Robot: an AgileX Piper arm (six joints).
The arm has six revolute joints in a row. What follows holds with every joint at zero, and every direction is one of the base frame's.
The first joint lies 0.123 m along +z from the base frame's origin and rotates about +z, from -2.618 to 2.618 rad.
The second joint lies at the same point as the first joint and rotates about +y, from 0 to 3.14 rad.
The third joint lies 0.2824 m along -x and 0.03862 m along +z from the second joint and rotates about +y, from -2.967 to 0 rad.
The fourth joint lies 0.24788 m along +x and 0.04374 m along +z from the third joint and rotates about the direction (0.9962, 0, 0.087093), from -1.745 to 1.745 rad.
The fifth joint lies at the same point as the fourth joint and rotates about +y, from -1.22 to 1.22 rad.
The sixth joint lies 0.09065 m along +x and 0.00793 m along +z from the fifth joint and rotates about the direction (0.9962, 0, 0.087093), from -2.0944 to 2.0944 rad.
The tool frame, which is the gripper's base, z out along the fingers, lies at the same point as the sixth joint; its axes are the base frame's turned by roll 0, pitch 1.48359 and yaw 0 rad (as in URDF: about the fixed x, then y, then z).
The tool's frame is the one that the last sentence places.
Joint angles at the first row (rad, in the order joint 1, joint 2, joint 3, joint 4, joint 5, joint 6):
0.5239 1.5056 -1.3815 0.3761 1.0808 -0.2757
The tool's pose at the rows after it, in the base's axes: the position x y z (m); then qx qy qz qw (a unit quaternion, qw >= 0):
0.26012 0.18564 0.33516 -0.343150 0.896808 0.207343 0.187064
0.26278 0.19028 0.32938 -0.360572 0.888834 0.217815 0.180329
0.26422 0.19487 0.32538 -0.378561 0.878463 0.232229 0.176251
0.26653 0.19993 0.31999 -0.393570 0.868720 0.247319 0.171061
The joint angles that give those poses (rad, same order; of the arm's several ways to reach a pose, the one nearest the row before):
0.5239 1.5348 -1.3815 0.3918 1.0787 -0.3188
0.5239 1.5565 -1.3815 0.4284 1.0787 -0.3737
0.5239 1.5736 -1.3815 0.4732 1.0798 -0.4339
0.5238 1.5952 -1.3815 0.5190 1.0798 -0.4906

